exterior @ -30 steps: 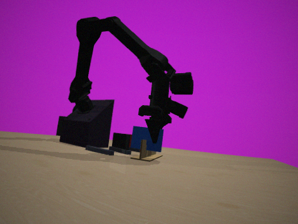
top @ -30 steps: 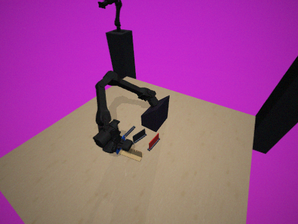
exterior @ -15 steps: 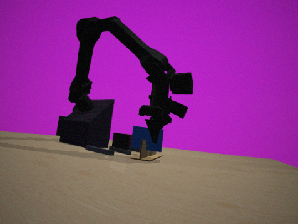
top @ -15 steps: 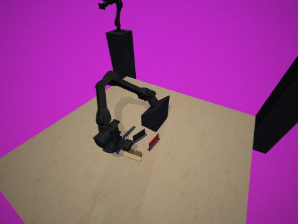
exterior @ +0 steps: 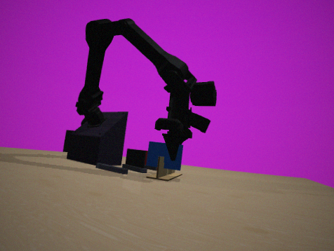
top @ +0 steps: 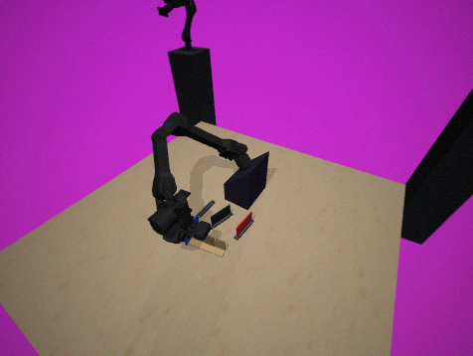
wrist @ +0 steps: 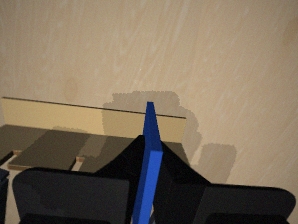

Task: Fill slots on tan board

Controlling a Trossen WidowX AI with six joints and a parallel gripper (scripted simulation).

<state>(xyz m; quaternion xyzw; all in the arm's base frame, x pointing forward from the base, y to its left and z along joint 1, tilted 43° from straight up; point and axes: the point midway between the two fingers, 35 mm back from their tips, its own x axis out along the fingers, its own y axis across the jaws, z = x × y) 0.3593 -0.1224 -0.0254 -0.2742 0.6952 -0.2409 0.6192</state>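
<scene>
The blue board lies 3 cm behind my gripper tip. Also, from my gripper tip: black board: 15 cm behind, 5 cm to the left, 3 cm below; red board: 16 cm behind, 16 cm to the left, 3 cm below; tan board: 3 cm behind, 5 cm to the left, 3 cm below.
</scene>
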